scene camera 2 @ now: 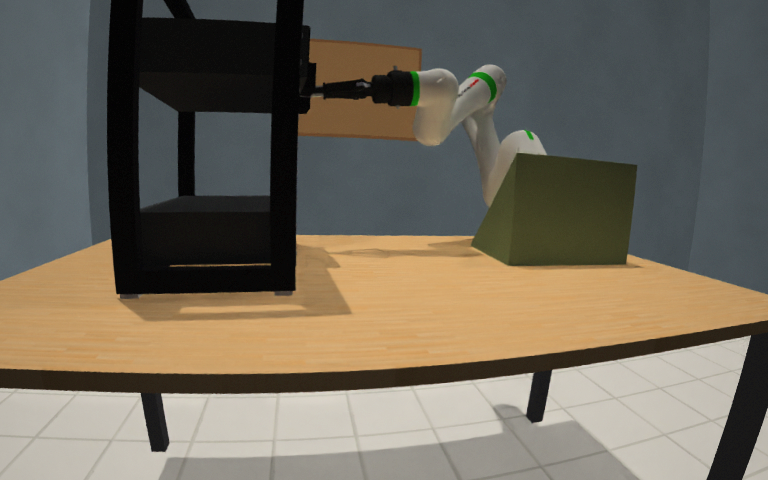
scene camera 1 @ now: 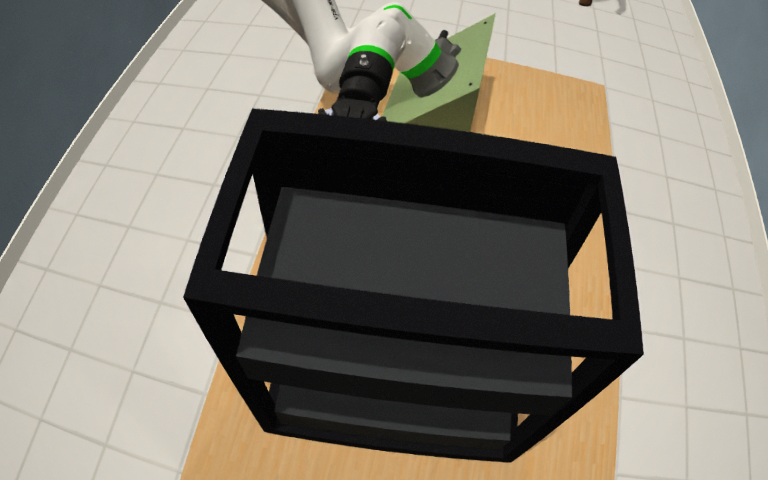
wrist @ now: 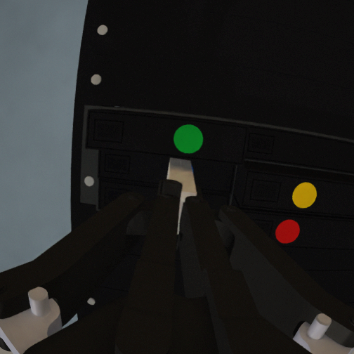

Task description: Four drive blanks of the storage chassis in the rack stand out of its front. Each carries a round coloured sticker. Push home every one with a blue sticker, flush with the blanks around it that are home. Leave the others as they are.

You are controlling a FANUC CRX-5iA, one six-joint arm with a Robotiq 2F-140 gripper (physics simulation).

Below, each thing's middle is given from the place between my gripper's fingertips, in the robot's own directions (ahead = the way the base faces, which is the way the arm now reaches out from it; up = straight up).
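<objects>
Black rack (scene camera 1: 412, 296): my hand 0.1 m above it, 0.19 m to the right of it, 0.12 m short of it.
</objects>
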